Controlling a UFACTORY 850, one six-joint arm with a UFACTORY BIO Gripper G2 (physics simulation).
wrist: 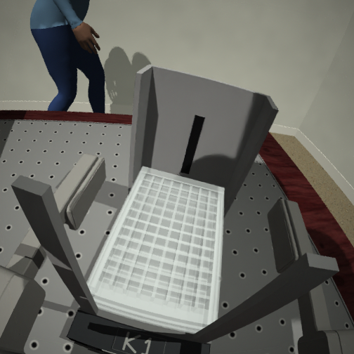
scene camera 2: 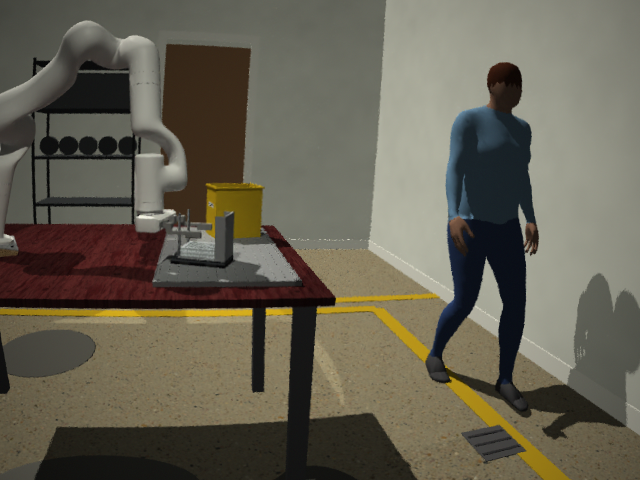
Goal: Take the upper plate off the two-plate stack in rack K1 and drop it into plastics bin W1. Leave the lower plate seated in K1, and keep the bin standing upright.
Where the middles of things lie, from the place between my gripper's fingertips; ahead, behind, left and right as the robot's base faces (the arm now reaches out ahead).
Labels:
My gripper is now 40 cm to the right of the yellow plastics bin W1 (scene camera 2: 244, 199) and 4 cm short of it.

